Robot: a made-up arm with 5 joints. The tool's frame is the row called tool. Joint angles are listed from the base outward. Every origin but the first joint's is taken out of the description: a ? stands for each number. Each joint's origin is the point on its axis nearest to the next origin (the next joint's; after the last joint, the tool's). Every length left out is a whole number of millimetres.
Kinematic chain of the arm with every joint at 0, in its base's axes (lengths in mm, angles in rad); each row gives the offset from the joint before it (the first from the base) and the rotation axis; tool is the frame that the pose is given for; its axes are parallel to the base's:
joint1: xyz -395 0 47 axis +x
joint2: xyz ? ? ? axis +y
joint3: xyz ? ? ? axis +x
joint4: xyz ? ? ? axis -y
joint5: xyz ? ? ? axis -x
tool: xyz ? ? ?
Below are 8 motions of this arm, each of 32 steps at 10 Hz.
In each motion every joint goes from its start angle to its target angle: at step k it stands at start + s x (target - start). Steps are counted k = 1, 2, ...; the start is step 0. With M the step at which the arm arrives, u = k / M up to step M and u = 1 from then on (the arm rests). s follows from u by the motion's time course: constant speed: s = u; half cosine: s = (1 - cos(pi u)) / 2; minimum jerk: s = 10 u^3 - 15 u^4 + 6 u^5.
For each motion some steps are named. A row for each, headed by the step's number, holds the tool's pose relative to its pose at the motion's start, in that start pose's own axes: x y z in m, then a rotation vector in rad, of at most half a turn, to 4 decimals.
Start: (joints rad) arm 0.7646 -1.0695 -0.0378 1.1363 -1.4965
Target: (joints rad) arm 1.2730 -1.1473 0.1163 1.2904 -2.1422
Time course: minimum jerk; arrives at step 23
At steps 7, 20, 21, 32:
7: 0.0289 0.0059 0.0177 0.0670 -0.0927 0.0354
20: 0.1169 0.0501 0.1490 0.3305 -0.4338 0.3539
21: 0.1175 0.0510 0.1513 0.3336 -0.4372 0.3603
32: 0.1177 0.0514 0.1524 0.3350 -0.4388 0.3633

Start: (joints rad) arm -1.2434 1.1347 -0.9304 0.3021 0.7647
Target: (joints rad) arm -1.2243 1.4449 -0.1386 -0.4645 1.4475
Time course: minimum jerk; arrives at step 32
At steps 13, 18, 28, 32:
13: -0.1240 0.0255 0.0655 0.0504 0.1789 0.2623
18: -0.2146 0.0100 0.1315 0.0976 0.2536 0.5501
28: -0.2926 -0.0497 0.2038 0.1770 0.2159 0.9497
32: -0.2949 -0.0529 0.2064 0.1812 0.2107 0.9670

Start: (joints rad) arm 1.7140 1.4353 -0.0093 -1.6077 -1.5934
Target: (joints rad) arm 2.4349 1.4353 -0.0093 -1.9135 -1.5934
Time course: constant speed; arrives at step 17
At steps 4, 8, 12, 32:
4: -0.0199 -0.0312 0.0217 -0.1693 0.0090 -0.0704
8: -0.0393 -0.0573 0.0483 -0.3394 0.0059 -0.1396
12: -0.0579 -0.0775 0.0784 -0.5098 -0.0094 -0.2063
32: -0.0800 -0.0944 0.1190 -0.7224 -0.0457 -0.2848

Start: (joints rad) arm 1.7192 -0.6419 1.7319 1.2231 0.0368
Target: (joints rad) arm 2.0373 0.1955 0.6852 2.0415 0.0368
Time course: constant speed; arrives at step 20
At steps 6, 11, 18, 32:
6: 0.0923 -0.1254 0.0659 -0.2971 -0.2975 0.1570
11: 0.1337 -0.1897 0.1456 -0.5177 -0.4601 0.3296
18: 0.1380 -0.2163 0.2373 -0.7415 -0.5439 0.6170
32: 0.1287 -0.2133 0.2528 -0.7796 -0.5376 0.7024

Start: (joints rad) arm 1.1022 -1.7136 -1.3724 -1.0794 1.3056
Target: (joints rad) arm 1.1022 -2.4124 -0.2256 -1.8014 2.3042
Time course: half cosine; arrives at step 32
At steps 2, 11, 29, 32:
2: -0.0004 -0.0011 0.0016 0.0014 -0.0050 0.0071
11: -0.0014 -0.0393 0.0320 0.0148 -0.1926 0.1519
29: 0.0531 -0.1772 0.0272 -0.2402 -0.9695 -0.0932
32: 0.0548 -0.1813 0.0258 -0.2555 -0.9900 -0.1169

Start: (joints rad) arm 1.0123 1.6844 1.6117 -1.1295 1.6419
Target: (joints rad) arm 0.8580 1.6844 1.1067 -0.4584 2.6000
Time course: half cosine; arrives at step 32
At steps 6, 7, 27, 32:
6: 0.0098 -0.0144 -0.0019 -0.0995 0.0440 -0.0650
7: 0.0128 -0.0196 -0.0024 -0.1344 0.0604 -0.0867
27: 0.0425 -0.1578 0.0381 -1.1452 0.7329 -0.5089
32: 0.0437 -0.1647 0.0445 -1.2158 0.7956 -0.5229

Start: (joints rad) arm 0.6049 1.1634 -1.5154 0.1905 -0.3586
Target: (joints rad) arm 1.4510 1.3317 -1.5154 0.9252 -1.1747
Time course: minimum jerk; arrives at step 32
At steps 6, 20, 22, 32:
6: 0.0244 0.0163 0.0070 0.0578 -0.0656 0.0333
20: 0.1946 0.2516 0.2911 0.7917 -0.8681 0.7232
22: 0.1852 0.2763 0.3449 0.8739 -0.9629 0.8559
32: 0.1451 0.3115 0.4428 1.0043 -1.1271 1.1315

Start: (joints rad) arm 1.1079 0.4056 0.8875 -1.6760 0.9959
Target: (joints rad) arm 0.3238 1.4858 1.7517 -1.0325 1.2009
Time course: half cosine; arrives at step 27
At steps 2, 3, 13, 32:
2: 0.0011 0.0037 -0.0011 0.0110 -0.0044 -0.0006
3: 0.0024 0.0083 -0.0023 0.0248 -0.0099 -0.0016
13: 0.0625 0.1455 0.0240 0.4598 -0.1990 -0.1908
32: 0.1956 0.1862 0.1793 1.0347 -0.4449 -0.8209

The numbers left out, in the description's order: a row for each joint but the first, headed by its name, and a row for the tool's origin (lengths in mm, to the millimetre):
joint2: 0 21 23
joint3: 131 0 -207
joint4: 0 30 50
joint5: -12 0 -243
tool: 0 5 -155

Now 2 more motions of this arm.
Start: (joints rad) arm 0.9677 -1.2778 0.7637 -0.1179 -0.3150
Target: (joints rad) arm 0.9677 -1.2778 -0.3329 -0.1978 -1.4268
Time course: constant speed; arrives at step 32
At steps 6, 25, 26, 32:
6: -0.0037 -0.0372 0.0104 0.0044 0.0032 -0.0295
25: -0.0126 -0.1283 0.0879 0.0199 -0.0425 -0.1291
26: -0.0130 -0.1315 0.0935 0.0207 -0.0474 -0.1337
32: -0.0144 -0.1465 0.1288 0.0255 -0.0815 -0.1579

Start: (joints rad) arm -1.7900 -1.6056 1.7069 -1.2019 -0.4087
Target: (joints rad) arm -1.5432 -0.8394 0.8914 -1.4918 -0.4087
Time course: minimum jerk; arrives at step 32
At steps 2, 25, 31, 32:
2: 0.0000 0.0001 -0.0003 0.0008 -0.0010 -0.0020
25: 0.0423 0.1447 -0.0986 0.5831 -0.1372 -0.8184
31: 0.0490 0.1623 -0.0997 0.6437 -0.1208 -0.8747
32: 0.0490 0.1623 -0.0997 0.6440 -0.1207 -0.8749

